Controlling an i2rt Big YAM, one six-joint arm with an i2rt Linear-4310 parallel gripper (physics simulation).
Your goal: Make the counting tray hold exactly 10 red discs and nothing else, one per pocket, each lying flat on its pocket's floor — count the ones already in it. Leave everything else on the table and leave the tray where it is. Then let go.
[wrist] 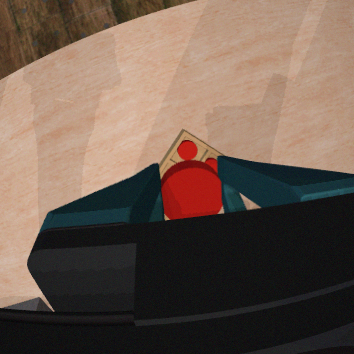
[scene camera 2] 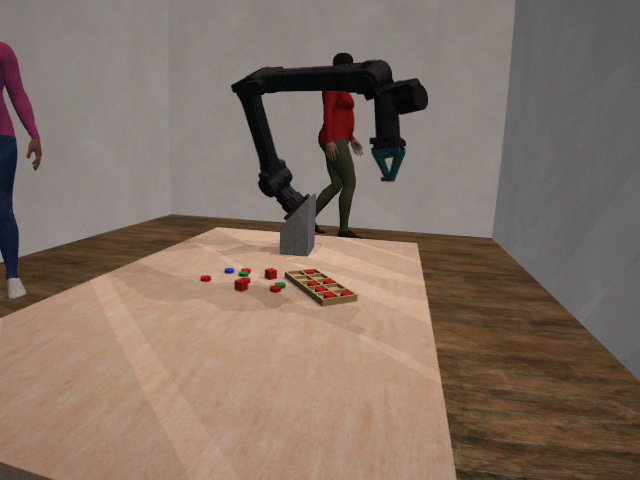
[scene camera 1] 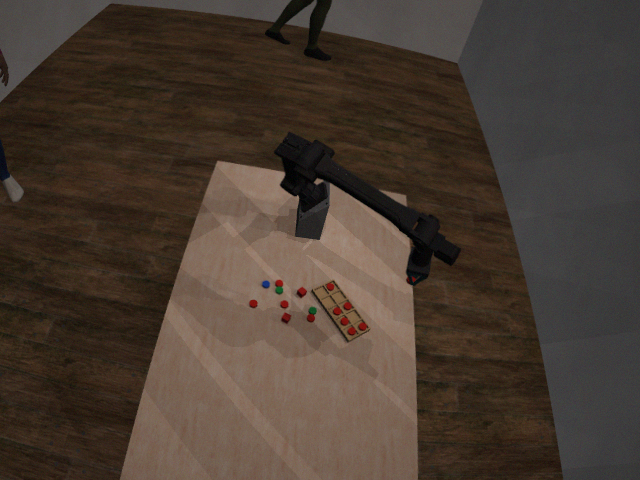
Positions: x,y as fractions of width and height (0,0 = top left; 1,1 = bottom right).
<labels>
A wooden counting tray shows in the wrist view (0.58,0.43), in scene camera 2 (0.47,0.58) and in scene camera 1 (0.51,0.63).
</labels>
